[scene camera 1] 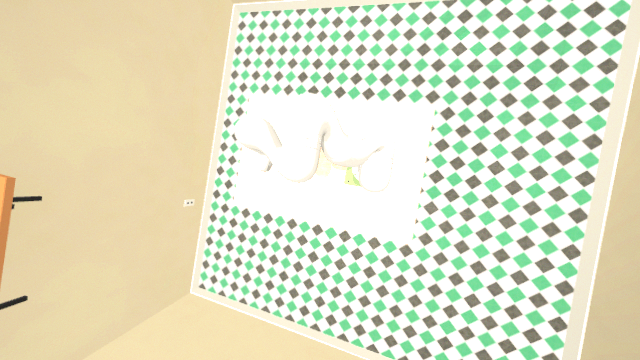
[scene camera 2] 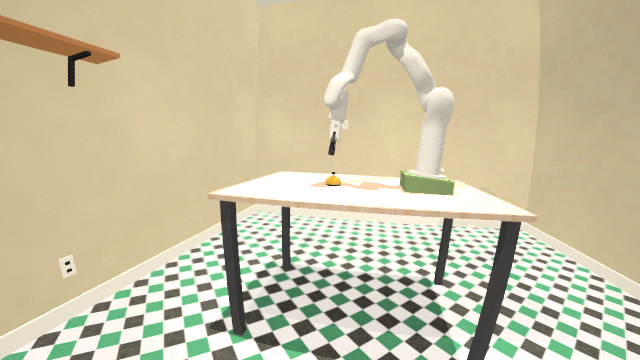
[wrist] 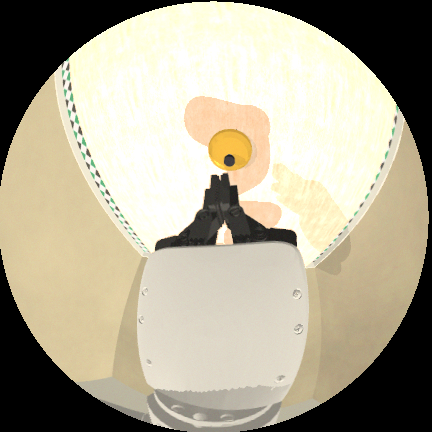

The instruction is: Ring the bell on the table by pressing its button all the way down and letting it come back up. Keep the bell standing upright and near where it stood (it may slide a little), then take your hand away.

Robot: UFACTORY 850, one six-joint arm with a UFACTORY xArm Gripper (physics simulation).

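Note:
The bell, a yellow-orange dome [scene camera 2: 333, 181] [wrist: 227, 142], stands upright on the table [scene camera 2: 280, 196] [wrist: 130, 100]. Its small black button [scene camera 2: 333, 173] [wrist: 229, 160] stands up above the top of the dome. My gripper [scene camera 2: 331, 153] [wrist: 221, 184] is shut with nothing between its fingers. It points down and hangs clearly above the bell, with a gap between fingertips and button in the scene camera 2 view. In the wrist view the fingertips show just below the button. In the scene camera 1 view the arm and glare hide the bell and the gripper.
The arm's green base block [scene camera 2: 426, 183] [scene camera 1: 351, 179] stands on the right part of the table in the scene camera 2 view. An orange-brown shelf [scene camera 2: 60, 42] [scene camera 1: 5, 215] is fixed to the wall, away from the table. Shadows of the arm lie around the bell.

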